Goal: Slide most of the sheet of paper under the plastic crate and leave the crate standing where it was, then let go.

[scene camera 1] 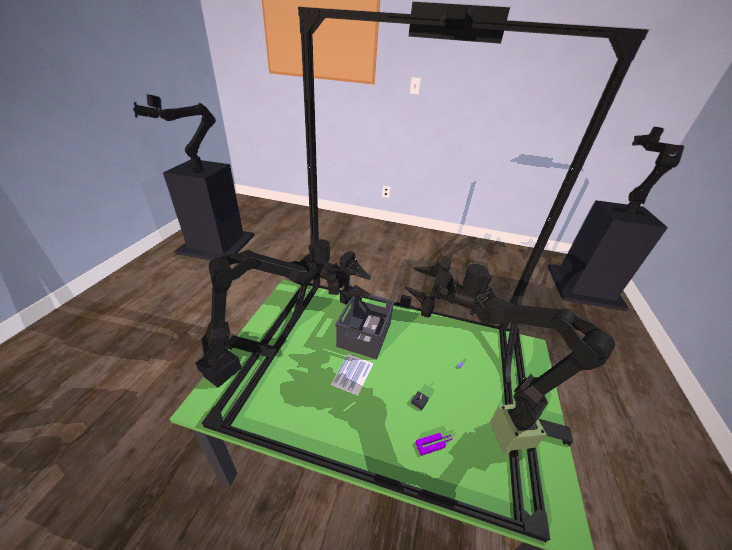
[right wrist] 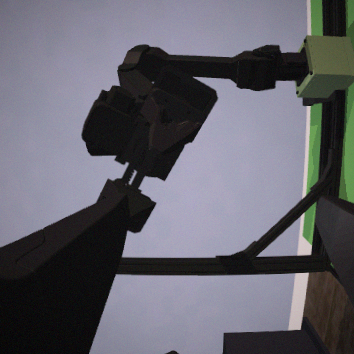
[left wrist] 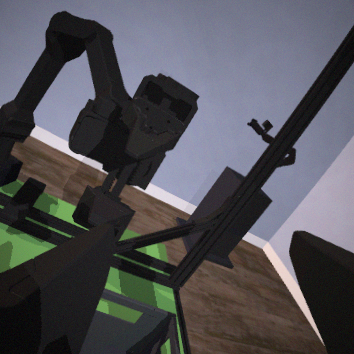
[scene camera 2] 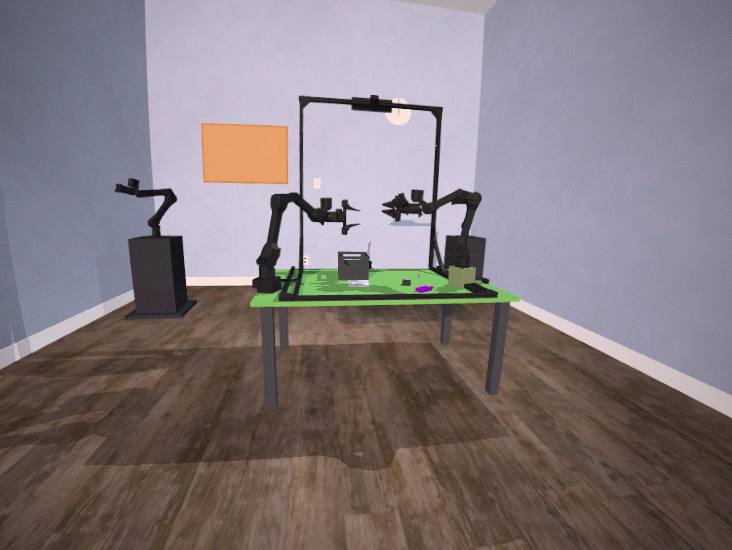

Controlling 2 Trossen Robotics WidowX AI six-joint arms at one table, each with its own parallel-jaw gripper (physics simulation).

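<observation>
The dark grey plastic crate (scene camera 1: 357, 344) (scene camera 2: 353, 269) stands upright toward the back of the green table. Part of it shows at the bottom of the left wrist view (left wrist: 112, 332). The pale striped sheet of paper (scene camera 1: 353, 373) (scene camera 2: 358, 283) lies flat in front of the crate, its back edge close to the crate's front wall. I cannot tell whether that edge is under it. My left gripper (scene camera 1: 412, 279) (scene camera 2: 383, 208) (left wrist: 203, 238) is open and empty, in the air to the right of the crate. My right gripper (scene camera 1: 370, 287) (scene camera 2: 359, 217) (right wrist: 223, 206) is open and empty, above the crate.
A small dark box (scene camera 1: 419, 400) (scene camera 2: 406, 282) and a purple object (scene camera 1: 430, 444) (scene camera 2: 423, 289) lie to the right of the paper, nearer the table's front. A small bluish object (scene camera 1: 460, 364) lies farther right. A black frame (scene camera 1: 311, 147) (scene camera 2: 301, 177) rises around the table's back.
</observation>
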